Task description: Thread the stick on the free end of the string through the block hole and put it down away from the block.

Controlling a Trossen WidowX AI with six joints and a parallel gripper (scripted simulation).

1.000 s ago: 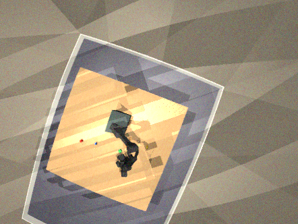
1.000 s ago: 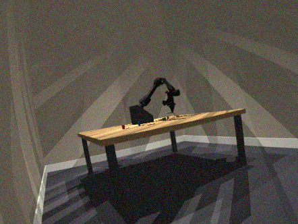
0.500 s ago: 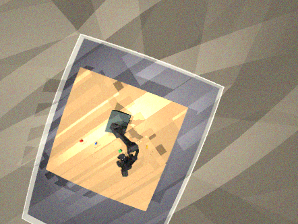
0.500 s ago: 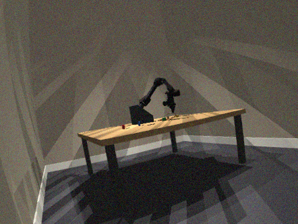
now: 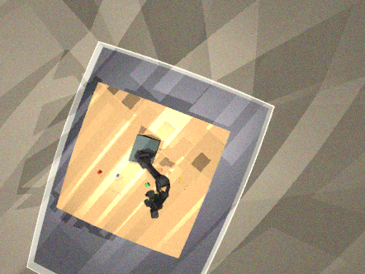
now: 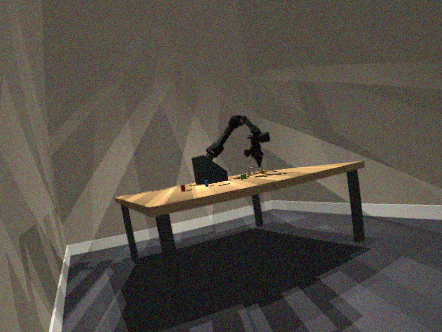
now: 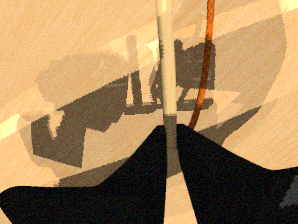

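Now: gripper tip 3 cm past the green block, 12 cm to the left of it and 4 cm above it. The rest, counted from my gripper tip: round button (20 cm behind, 6 cm to the right, 5 cm below); then yellow object (19 cm behind, 14 cm to the left, 5 cm below); then thin wooden stick (1 cm behind, 1 cm to the right).
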